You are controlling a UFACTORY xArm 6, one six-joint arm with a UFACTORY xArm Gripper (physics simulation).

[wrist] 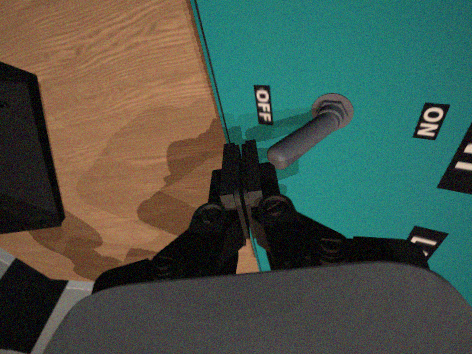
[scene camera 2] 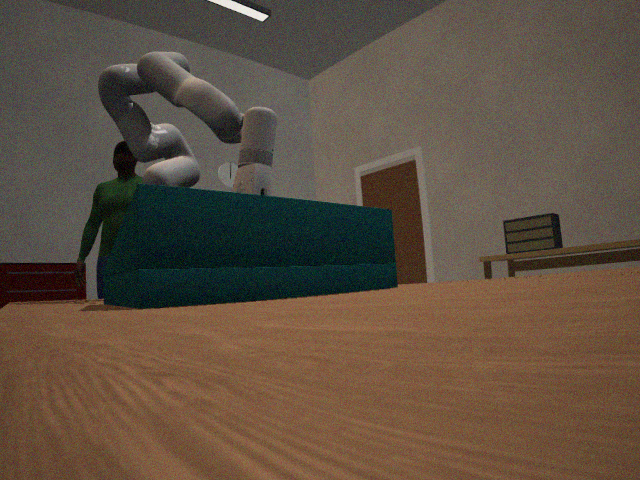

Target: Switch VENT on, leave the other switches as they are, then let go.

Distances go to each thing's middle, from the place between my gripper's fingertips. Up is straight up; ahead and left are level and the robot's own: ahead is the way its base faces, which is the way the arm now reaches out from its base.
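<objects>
There is the teal switch box (wrist: 389,170), and it sits 12 cm forward of my hand, 5 cm to the right of it and 3 cm lower than it.
</objects>
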